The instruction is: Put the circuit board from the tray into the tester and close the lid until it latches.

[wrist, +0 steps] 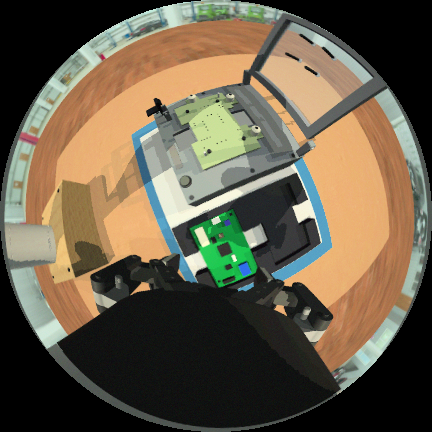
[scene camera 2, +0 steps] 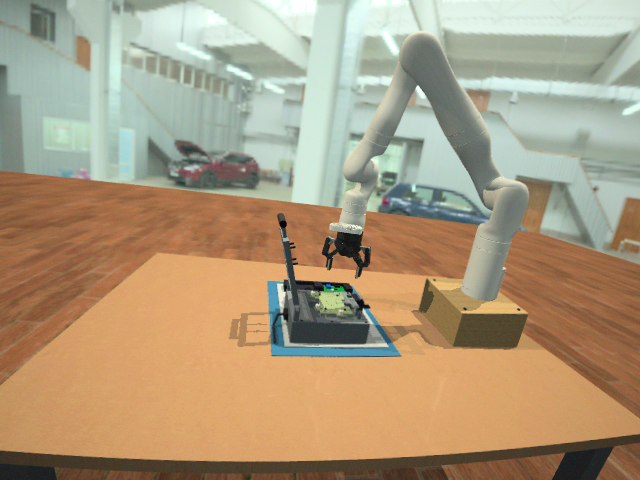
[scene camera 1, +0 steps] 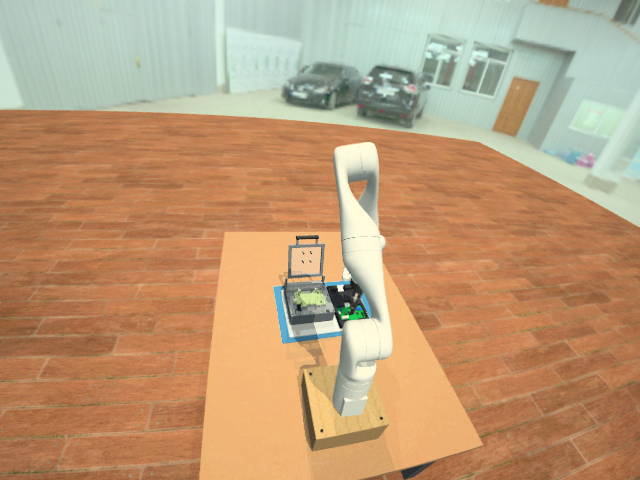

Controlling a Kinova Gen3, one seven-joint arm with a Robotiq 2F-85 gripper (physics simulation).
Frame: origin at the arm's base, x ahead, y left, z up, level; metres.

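Seen in the pictures: gripper, fingertip midpoint: (wrist: 216,269) (scene camera 2: 342,273) (scene camera 1: 355,304); arm's base at its link origin: (wrist: 50,243) (scene camera 2: 476,293) (scene camera 1: 348,399).
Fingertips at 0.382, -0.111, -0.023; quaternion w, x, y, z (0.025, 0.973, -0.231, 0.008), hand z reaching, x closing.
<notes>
Pixels of each thing's top centre, then the offset from my fingertips to it, as dx, dy, dz. "spot": a spot on its surface instead. Level surfaces: height alone.
- green circuit board at its top centre: (wrist: 225,252) (scene camera 2: 336,290) (scene camera 1: 351,311) +0.011, +0.000, -0.058
- black tray at a spot on its surface: (wrist: 280,220) spot: +0.110, +0.018, -0.067
- empty pale-green nest plate at its top centre: (wrist: 215,113) (scene camera 2: 330,298) (scene camera 1: 308,295) +0.055, +0.183, -0.003
- blue-edged mat at its surface level: dz -0.083
- small black latch at its top centre: (wrist: 149,101) (scene camera 2: 365,299) -0.021, +0.226, +0.022
The green circuit board (scene camera 1: 351,313) (scene camera 2: 333,288) (wrist: 224,248) lies in the near part of the black tray (wrist: 280,220), beside the tester. The grey tester (scene camera 1: 310,316) (scene camera 2: 330,332) (wrist: 215,188) has an empty pale-green nest plate (scene camera 1: 310,298) (scene camera 2: 330,303) (wrist: 215,130) with pins on top. Its framed clear lid (scene camera 1: 289,260) (scene camera 2: 289,263) (wrist: 345,109) stands upright, open. My gripper (scene camera 2: 343,271) (wrist: 216,269) is open and empty, pointing down above the tray, its fingertips on either side of the board in the wrist view. In scene camera 1 the arm partly hides the gripper and tray.
A blue-edged mat (scene camera 1: 281,320) (scene camera 2: 336,352) lies under tester and tray. A small black latch (scene camera 2: 363,305) (wrist: 157,108) sticks out from the tester's side opposite the lid hinge. The arm stands on a wooden block (scene camera 1: 341,436) (scene camera 2: 485,329) (wrist: 85,225).
</notes>
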